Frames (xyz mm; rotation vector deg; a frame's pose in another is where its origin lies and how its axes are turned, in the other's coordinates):
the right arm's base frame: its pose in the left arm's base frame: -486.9 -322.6 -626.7 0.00 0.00 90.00
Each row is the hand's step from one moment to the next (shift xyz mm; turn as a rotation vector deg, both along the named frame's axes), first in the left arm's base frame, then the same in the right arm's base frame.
Working: the left arm's base frame: its pose in the right arm's base frame: 322.6 -486.9 626.7 0.00 0.00 -90.00

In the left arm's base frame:
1: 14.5 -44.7 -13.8 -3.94 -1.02 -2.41
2: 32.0 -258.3 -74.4 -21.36 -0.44 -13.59
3: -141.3 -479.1 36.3 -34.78 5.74 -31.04
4: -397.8 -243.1 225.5 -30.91 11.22 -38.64
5: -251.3 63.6 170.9 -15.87 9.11 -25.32
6: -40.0 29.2 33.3 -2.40 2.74 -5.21
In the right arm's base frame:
1: -44.7 -14.5 -13.8 -1.02 3.94 -2.41
2: -258.3 -32.0 -74.4 -0.44 21.36 -13.59
3: -479.1 141.3 36.3 5.74 34.78 -31.04
4: -243.1 397.8 225.5 11.22 30.91 -38.64
5: 63.6 251.3 170.9 9.11 15.87 -25.32
6: 29.2 40.0 33.3 2.74 2.40 -5.21

